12 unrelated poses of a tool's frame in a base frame.
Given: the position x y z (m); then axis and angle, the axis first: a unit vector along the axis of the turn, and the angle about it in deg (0 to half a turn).
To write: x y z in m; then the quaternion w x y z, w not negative. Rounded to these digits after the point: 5 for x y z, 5 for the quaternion.
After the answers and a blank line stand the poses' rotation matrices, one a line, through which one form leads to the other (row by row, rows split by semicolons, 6 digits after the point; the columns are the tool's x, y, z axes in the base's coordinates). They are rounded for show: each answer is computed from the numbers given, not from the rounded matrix.
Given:
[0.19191 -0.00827 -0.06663 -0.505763 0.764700 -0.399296 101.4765]
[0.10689 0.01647 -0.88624 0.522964 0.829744 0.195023 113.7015]
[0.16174 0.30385 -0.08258 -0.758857 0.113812 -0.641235 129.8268]
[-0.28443 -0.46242 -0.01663 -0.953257 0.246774 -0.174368 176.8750]
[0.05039 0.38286 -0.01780 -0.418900 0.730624 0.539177 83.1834]
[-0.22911 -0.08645 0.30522 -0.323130 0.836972 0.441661 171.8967]
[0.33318 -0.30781 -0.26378 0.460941 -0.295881 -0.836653 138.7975]
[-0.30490 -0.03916 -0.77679 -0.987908 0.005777 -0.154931 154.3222]
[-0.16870 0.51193 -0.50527 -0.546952 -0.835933 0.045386 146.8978]
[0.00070 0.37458 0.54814 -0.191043 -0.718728 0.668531 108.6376]
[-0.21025 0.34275 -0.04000 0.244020 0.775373 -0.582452 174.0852]
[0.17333 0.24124 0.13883 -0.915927 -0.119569 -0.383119 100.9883]
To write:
[0.19191 -0.00827 -0.06663 0.63286 -0.39159 0.59208 -0.30916]
[0.10689 0.01647 -0.88624 0.54682 0.43785 0.69470 0.16328]
[0.16174 0.30385 -0.08258 0.42399 -0.68727 0.10308 -0.58075]
[-0.28443 -0.46242 -0.01663 0.02727 -0.95290 0.24668 -0.17430]
[0.05039 0.38286 -0.01780 0.74789 -0.27807 0.48500 0.35792]
[-0.22911 -0.08645 0.30522 0.07066 -0.32232 0.83488 0.44056]
[0.33318 -0.30781 -0.26378 0.35186 0.43146 -0.27696 -0.78315]
[-0.30490 -0.03916 -0.77679 0.22221 -0.96321 0.00563 -0.15106]
[-0.16870 0.51193 -0.50527 0.28487 -0.52429 -0.80130 0.04351]
[0.00070 0.37458 0.54814 0.58327 -0.15518 -0.58380 0.54303]
[-0.21025 0.34275 -0.04000 0.05159 0.24370 0.77434 -0.58168]
[0.17333 0.24124 0.13883 0.63616 -0.70669 -0.09225 -0.29560]

0.107725 -0.072396 0.991541; -0.855021 0.502149 0.129557; -0.507281 -0.861745 -0.007806
-0.018545 0.429779 0.902744; 0.786925 0.563250 -0.251987; -0.616770 0.705719 -0.348649
0.304218 0.350776 0.885668; -0.634141 -0.619220 0.463068; 0.710856 -0.702512 0.034063
0.817533 -0.460622 0.345640; -0.479634 -0.876809 -0.034029; 0.318735 -0.137961 -0.937750
0.273341 -0.805097 0.526406; 0.265634 0.589144 0.763117; -0.924512 -0.068760 0.374898
-0.782232 -0.600457 -0.166025; -0.475946 0.404035 0.781173; -0.401981 0.690077 -0.601834
-0.380063 0.312125 -0.870707; -0.790119 -0.598973 0.130170; -0.480900 0.737435 0.474263
0.954300 0.056282 0.293503; -0.077984 -0.901182 0.426369; 0.288497 -0.429772 -0.855608
-0.287939 0.815436 -0.502150; 0.865010 0.446456 0.228988; 0.410913 -0.368431 -0.833912
-0.271420 -0.452283 -0.849571; 0.814661 0.362074 -0.453023; 0.512502 -0.815072 0.270183
-0.875902 0.437427 -0.203602; 0.317385 0.204530 -0.925977; -0.363405 -0.875685 -0.317981
0.808220 0.506486 0.300419; -0.245704 -0.173587 0.953676; 0.535173 -0.844594 -0.015851

